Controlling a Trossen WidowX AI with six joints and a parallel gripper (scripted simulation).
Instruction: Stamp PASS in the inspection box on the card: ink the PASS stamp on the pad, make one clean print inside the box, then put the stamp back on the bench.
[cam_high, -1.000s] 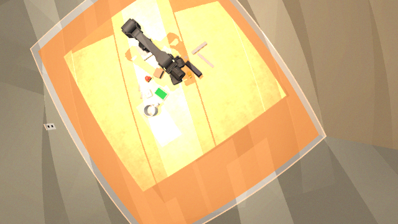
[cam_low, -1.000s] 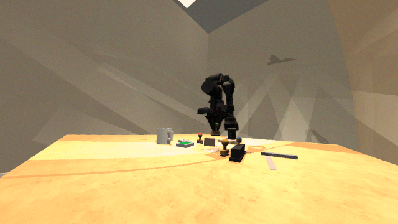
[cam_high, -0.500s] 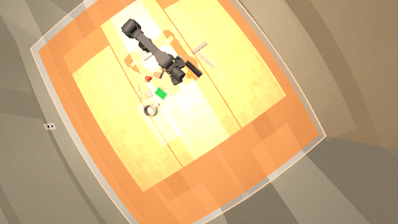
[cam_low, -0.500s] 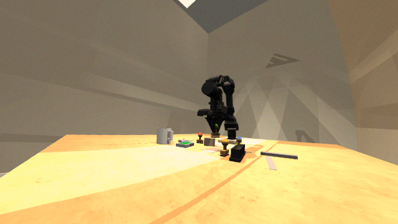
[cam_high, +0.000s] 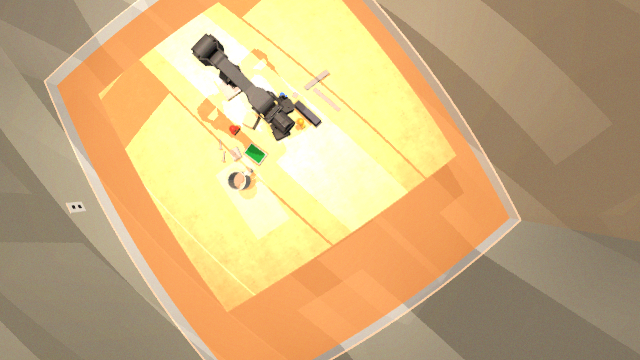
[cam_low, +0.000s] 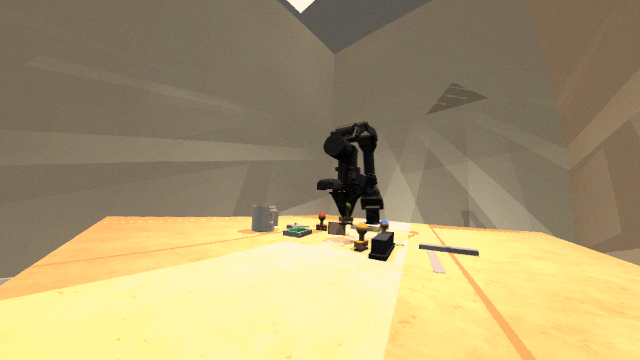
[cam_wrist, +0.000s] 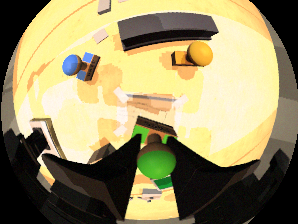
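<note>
Now: the pale card 7 cm below my gripper tip. Also, from my gripper tip: orange-knobbed stamp: 8 cm to the left, 5 cm below, 5 cm ahead; then green-knobbed stamp: right at my gripper tip; then blue-knobbed stamp: 9 cm behind, 8 cm to the left, 5 cm below.
</note>
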